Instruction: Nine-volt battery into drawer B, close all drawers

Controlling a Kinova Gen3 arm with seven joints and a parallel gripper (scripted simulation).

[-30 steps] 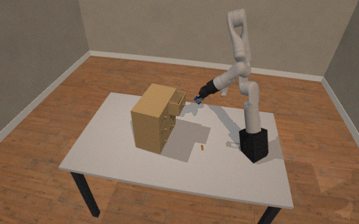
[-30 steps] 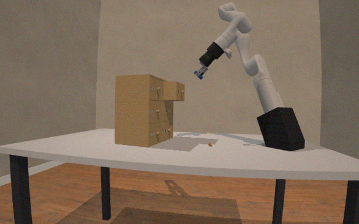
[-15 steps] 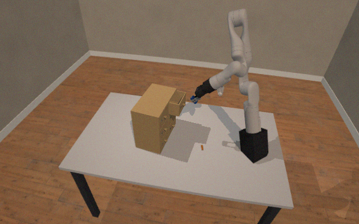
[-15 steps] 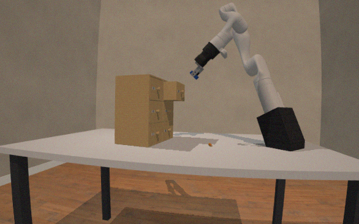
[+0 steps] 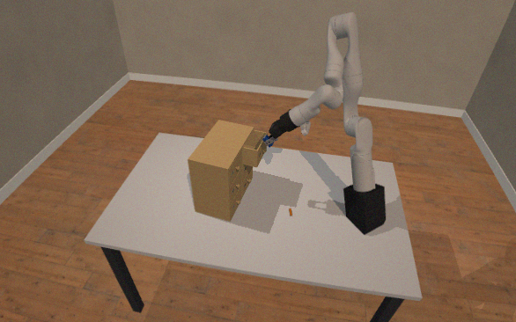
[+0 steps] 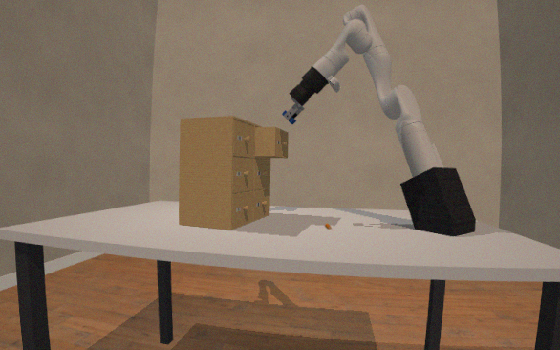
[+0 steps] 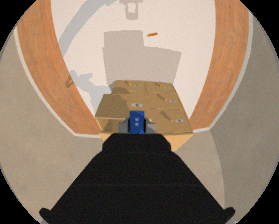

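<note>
The drawer marked B is 10 cm ahead of my hand, 8 cm to the right of it and 11 cm below it. Also, from my hand: small orange object (11 cm behind, 11 cm to the left, 35 cm below); blue nine-volt battery (1 cm ahead).
</note>
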